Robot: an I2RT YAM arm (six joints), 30 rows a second.
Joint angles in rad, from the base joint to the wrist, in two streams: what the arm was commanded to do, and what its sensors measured. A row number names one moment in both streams.
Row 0, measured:
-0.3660 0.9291 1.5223 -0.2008 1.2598 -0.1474
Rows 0 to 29, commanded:
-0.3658 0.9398 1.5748 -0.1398 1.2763 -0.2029
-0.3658 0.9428 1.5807 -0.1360 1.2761 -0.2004
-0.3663 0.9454 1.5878 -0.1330 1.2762 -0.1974
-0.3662 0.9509 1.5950 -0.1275 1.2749 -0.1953
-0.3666 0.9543 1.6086 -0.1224 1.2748 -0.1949
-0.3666 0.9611 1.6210 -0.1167 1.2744 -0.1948
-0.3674 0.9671 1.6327 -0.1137 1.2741 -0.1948
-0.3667 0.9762 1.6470 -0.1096 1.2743 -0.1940
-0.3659 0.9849 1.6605 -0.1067 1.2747 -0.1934
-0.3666 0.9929 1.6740 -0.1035 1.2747 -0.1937
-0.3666 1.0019 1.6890 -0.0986 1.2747 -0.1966
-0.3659 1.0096 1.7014 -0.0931 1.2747 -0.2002
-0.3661 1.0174 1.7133 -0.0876 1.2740 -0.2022
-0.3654 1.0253 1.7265 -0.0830 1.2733 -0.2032
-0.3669 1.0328 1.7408 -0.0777 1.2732 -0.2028
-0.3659 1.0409 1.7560 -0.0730 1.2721 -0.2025
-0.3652 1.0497 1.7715 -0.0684 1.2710 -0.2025
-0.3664 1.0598 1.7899 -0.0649 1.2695 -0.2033
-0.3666 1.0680 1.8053 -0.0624 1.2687 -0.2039
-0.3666 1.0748 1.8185 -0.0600 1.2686 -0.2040
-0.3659 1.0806 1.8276 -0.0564 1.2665 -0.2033
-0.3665 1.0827 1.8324 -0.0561 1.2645 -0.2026
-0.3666 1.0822 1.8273 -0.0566 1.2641 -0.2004
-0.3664 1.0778 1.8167 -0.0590 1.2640 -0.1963
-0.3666 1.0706 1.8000 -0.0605 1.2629 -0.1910
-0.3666 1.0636 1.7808 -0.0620 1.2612 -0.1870
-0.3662 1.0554 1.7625 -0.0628 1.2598 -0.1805
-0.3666 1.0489 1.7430 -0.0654 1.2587 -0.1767
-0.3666 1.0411 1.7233 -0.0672 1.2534 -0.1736
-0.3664 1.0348 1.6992 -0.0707 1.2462 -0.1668
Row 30, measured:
-0.3660 1.0565 1.7588 -0.0811 1.2602 -0.1566
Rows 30 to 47, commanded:
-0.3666 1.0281 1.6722 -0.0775 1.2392 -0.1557
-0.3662 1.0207 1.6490 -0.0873 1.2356 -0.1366
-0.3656 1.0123 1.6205 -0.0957 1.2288 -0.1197
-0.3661 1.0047 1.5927 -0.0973 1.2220 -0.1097
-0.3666 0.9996 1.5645 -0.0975 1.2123 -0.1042
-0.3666 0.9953 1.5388 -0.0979 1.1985 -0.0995
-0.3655 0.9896 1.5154 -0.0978 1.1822 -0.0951
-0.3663 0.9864 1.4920 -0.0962 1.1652 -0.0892
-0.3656 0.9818 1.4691 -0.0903 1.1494 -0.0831
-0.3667 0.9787 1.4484 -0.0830 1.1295 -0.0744
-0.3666 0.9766 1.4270 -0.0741 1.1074 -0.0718
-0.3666 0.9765 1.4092 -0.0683 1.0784 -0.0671
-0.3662 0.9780 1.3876 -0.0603 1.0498 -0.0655
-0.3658 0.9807 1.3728 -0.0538 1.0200 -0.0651
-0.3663 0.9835 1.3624 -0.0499 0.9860 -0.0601
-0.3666 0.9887 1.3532 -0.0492 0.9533 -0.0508
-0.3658 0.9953 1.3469 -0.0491 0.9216 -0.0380
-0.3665 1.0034 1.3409 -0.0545 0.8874 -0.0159
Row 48, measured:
-0.3664 0.9966 1.3529 -0.0948 1.0485 -0.1036
